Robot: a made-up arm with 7 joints. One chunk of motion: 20 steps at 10 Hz.
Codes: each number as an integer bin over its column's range. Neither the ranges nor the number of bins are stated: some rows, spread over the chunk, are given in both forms.
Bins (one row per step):
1: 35 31 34 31 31 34 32
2: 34 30 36 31 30 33 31
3: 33 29 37 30 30 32 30
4: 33 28 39 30 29 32 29
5: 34 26 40 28 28 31 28
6: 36 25 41 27 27 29 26
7: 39 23 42 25 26 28 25
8: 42 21 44 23 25 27 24
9: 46 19 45 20 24 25 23
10: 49 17 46 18 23 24 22
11: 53 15 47 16 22 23 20
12: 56 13 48 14 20 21 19
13: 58 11 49 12 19 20 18
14: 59 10 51 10 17 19 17
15: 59 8 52 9 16 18 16
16: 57 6 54 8 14 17 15
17: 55 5 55 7 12 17 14
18: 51 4 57 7 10 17 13
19: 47 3 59 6 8 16 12
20: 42 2 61 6 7 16 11
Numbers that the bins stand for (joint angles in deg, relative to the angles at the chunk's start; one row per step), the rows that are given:
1: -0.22 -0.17 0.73 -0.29 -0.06 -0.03 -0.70
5: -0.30 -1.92 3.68 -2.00 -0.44 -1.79 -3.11
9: 0.65 -4.37 6.14 -6.57 -0.95 -5.32 -6.13
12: 1.44 -6.46 7.62 -10.00 -1.46 -7.67 -8.54
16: 1.52 -8.90 10.57 -13.43 -2.22 -10.02 -10.95
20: 0.33 -10.30 14.02 -14.57 -3.11 -10.60 -13.37
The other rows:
2: -0.30 -0.52 1.71 -0.29 -0.19 -0.62 -1.30
3: -0.38 -0.87 2.21 -0.86 -0.19 -1.21 -1.90
4: -0.38 -1.22 3.19 -0.86 -0.32 -1.21 -2.51
6: -0.14 -2.27 4.17 -2.57 -0.57 -2.97 -4.32
7: 0.10 -2.97 4.67 -3.71 -0.70 -3.56 -4.92
8: 0.33 -3.67 5.65 -4.86 -0.83 -4.14 -5.52
10: 0.89 -5.06 6.63 -7.71 -1.08 -5.90 -6.73
11: 1.21 -5.76 7.13 -8.86 -1.21 -6.49 -7.94
13: 1.60 -7.16 8.11 -11.14 -1.59 -8.25 -9.14
14: 1.68 -7.51 9.10 -12.29 -1.84 -8.84 -9.75
15: 1.68 -8.21 9.59 -12.86 -1.97 -9.43 -10.35
17: 1.37 -9.25 11.06 -14.00 -2.48 -10.02 -11.56
18: 1.05 -9.60 12.05 -14.00 -2.73 -10.02 -12.16
19: 0.73 -9.95 13.03 -14.57 -2.98 -10.60 -12.76

